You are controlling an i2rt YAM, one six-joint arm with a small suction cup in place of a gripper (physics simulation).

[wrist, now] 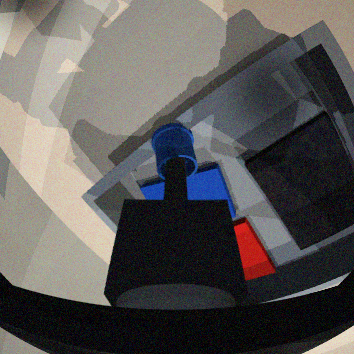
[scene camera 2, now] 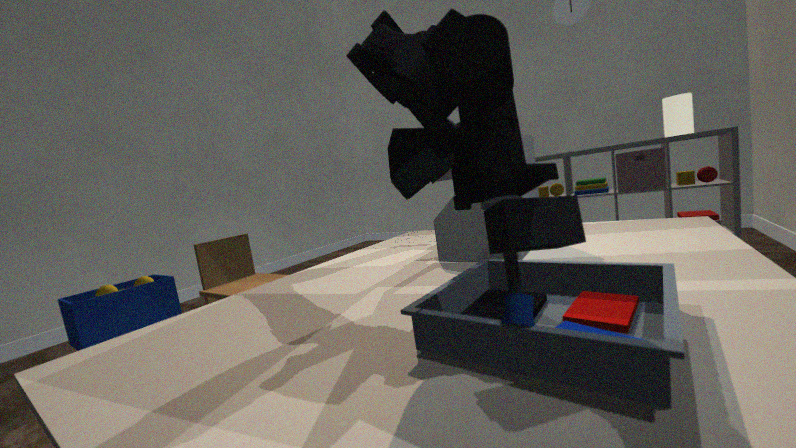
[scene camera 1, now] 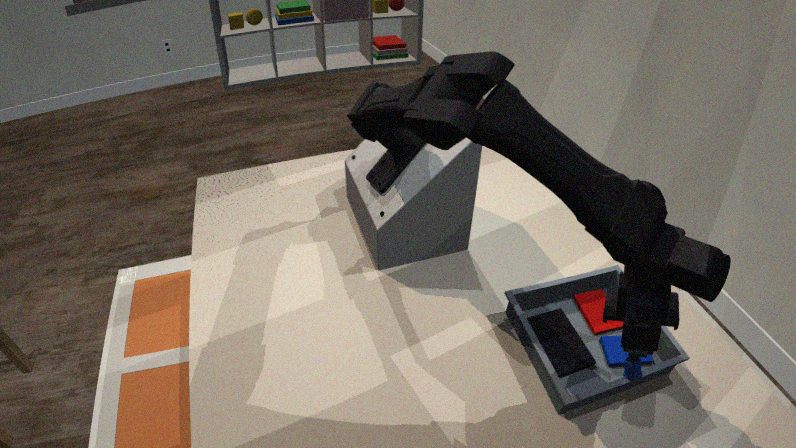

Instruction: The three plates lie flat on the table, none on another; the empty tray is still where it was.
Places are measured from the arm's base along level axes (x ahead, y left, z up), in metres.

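Pixels of known places: end effector, tool point: (wrist: 175, 138) (scene camera 2: 522, 334) (scene camera 1: 630, 376); arm's base, origin of the base link: (scene camera 1: 409, 146).
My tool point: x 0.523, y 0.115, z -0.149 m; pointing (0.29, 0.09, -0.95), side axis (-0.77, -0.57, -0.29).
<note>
For each thing: its top centre in the pictures, then the offset to it from my tool point. Level surfaces: height alone.
- grey tray, middle of its top: (wrist: 254, 237) (scene camera 2: 542, 286) (scene camera 1: 597, 324) 0.100 m back, 0.014 m left, 0.011 m up
- blue plate, middle of its top: (wrist: 186, 202) (scene camera 2: 592, 340) (scene camera 1: 627, 348) 0.048 m back, 0.059 m left, 0.026 m down
- red plate, middle of its top: (wrist: 236, 257) (scene camera 2: 601, 305) (scene camera 1: 599, 309) 0.139 m back, 0.077 m left, 0.027 m down
- larger black plate, middle of its top: (wrist: 315, 193) (scene camera 2: 501, 306) (scene camera 1: 557, 340) 0.127 m back, 0.040 m right, 0.026 m down
- table, its level: 0.039 m down
The grey tray (scene camera 1: 548, 293) (scene camera 2: 529, 356) (wrist: 250, 92) stands on the table. Inside it lie three flat plates, side by side: a blue plate (scene camera 1: 611, 347) (scene camera 2: 596, 330) (wrist: 212, 185), a red plate (scene camera 1: 593, 311) (scene camera 2: 601, 308) (wrist: 252, 250) and a larger black plate (scene camera 1: 561, 342) (scene camera 2: 490, 304) (wrist: 305, 180). My suction cup (scene camera 1: 632, 368) (scene camera 2: 519, 311) (wrist: 174, 145) is down at the tray's front wall, beside the blue plate, and appears fixed to the rim. The contact face is hidden. My wrist covers part of the blue and red plates.
The arm's grey wedge base (scene camera 1: 426, 222) (scene camera 2: 459, 236) stands on the table (scene camera 1: 323, 356). A white unit with orange panels (scene camera 1: 158, 317) adjoins the table's left side. Farther off are a shelf unit (scene camera 1: 218, 50) (scene camera 2: 729, 183), a chair (scene camera 2: 225, 261) and a blue box (scene camera 2: 122, 311).
</note>
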